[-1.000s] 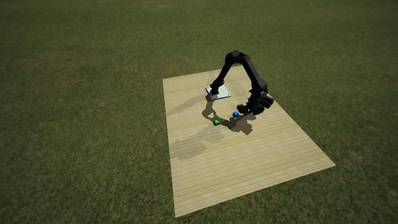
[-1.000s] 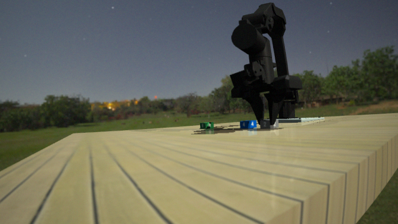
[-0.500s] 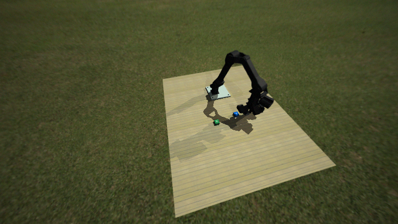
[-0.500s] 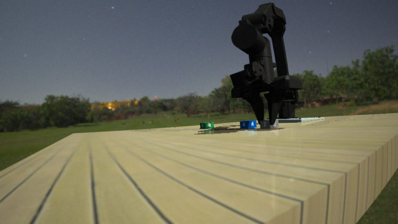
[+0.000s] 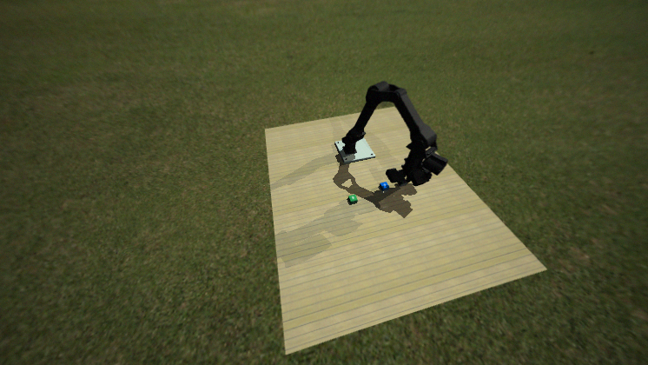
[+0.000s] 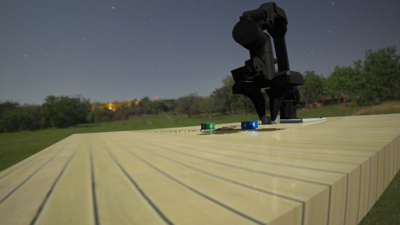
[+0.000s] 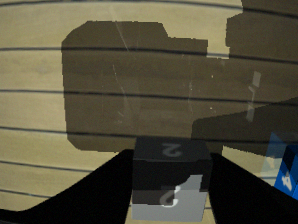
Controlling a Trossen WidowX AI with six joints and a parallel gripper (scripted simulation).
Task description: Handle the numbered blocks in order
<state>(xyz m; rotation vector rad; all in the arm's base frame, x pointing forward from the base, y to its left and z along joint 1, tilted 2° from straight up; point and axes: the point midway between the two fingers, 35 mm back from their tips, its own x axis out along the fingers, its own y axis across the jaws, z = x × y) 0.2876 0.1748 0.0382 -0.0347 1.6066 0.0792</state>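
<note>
My gripper tip is 10 mm past the blue block marked 4, 80 mm to the left of it and 10 mm above it. From my gripper tip the other things lie so: grey block marked 2 (10 mm behind); then green block (30 mm ahead, 250 mm to the right, 10 mm below).
</note>
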